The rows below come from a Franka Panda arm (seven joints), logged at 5 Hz.
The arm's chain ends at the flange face. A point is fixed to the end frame.
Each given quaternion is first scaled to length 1.
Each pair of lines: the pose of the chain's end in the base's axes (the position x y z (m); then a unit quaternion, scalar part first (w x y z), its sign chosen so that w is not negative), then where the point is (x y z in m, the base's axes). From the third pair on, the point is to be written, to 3 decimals.
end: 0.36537, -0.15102, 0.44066, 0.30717, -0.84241, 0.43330, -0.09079
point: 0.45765 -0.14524 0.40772
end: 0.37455, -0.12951, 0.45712, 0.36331, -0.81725, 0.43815, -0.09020
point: 0.46846 -0.12216 0.42950
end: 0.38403, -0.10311, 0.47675, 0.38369, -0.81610, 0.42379, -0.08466
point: 0.478 -0.092 0.451
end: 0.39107, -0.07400, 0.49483, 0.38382, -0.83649, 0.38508, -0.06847
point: 0.484 -0.054 0.469
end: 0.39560, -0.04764, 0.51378, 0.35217, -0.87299, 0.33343, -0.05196
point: 0.485 -0.019 0.485
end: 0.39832, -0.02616, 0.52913, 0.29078, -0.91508, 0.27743, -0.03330
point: 0.482 0.010 0.493
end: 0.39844, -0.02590, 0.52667, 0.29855, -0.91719, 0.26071, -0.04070
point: 0.482 0.013 0.493
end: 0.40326, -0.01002, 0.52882, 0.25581, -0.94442, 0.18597, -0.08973
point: 0.485 0.034 0.499
